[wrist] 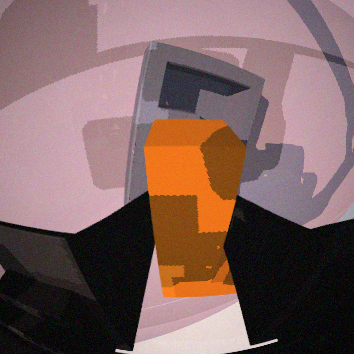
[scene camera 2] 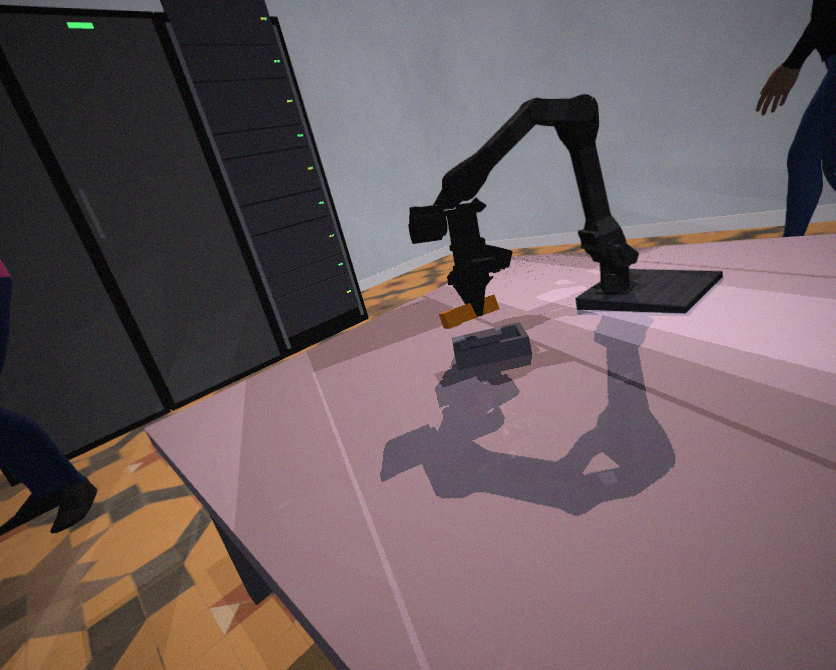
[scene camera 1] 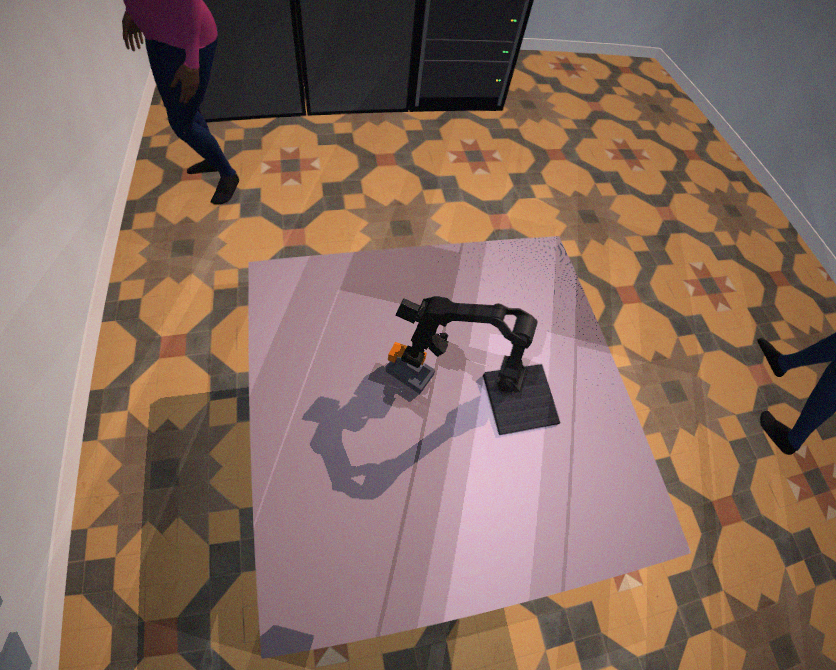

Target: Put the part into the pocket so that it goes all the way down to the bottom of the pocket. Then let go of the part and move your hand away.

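Where they show: gripper, fingertip midpoint: (wrist: 186, 195) (scene camera 2: 477, 316); arm's base, origin of the base link: (scene camera 2: 615, 289) (scene camera 1: 507, 384).
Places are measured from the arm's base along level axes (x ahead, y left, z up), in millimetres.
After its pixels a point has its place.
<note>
The part is an orange block (scene camera 1: 397, 351) @(x 329, y -200, z 83 mm) (scene camera 2: 457, 316) @(x 346, y -180, z 77 mm) (wrist: 175, 172) @(x 252, y -166, z 81 mm). My gripper (scene camera 2: 478, 311) @(x 284, y -177, z 53 mm) (wrist: 186, 195) @(x 284, y -177, z 53 mm) is shut on the orange block across its middle and holds it above the table, apart from the pocket block in scene camera 2. The grey pocket block (scene camera 1: 410, 377) @(x 298, y -141, z -19 mm) (scene camera 2: 492, 352) @(x 329, y -134, z -3 mm) (wrist: 137, 145) @(x 257, y -181, z 12 mm) stands on the table below. In the wrist view the orange block covers its near part, the far end of the dark pocket opening shows beyond the orange block, and the two are turned a little relative to each other.
The pink table top (scene camera 1: 334, 558) @(x 700, y 308, z -24 mm) (scene camera 2: 558, 593) @(x 738, y 135, z -24 mm) carries the arm's dark base plate (scene camera 1: 526, 411) @(x -21, y 107, z -7 mm) (scene camera 2: 669, 289) @(x 3, y 104, z -7 mm), to the right of the pocket block. The arm's shadow lies across the table. Dark cabinets (scene camera 1: 355, 55) (scene camera 2: 125, 209) and people stand beyond the table.
</note>
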